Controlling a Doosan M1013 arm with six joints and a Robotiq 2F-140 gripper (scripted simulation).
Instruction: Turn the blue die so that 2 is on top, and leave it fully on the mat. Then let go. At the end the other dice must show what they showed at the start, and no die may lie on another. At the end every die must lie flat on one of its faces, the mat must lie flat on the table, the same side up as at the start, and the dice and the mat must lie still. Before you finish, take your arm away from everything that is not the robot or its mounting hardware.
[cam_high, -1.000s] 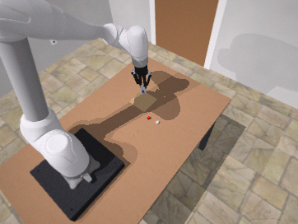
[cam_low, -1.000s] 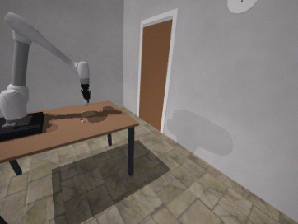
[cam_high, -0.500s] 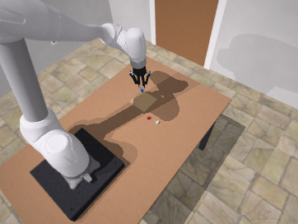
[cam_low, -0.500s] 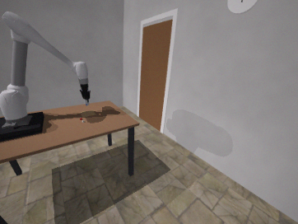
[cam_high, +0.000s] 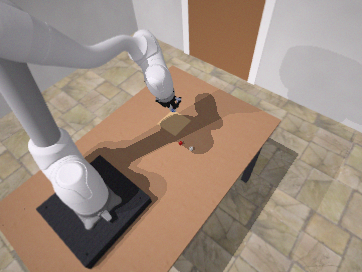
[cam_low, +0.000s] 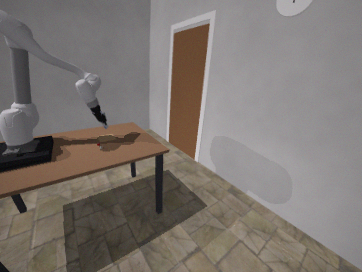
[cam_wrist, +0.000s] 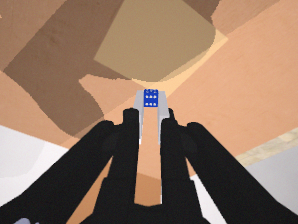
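Right now the blue die is 1 cm ahead of my hand and 3 cm below it. Round my hand: white die: 7 cm behind, 19 cm to the right, 12 cm below; then red die: 8 cm behind, 13 cm to the right, 12 cm below; then tan mat: 13 cm below.
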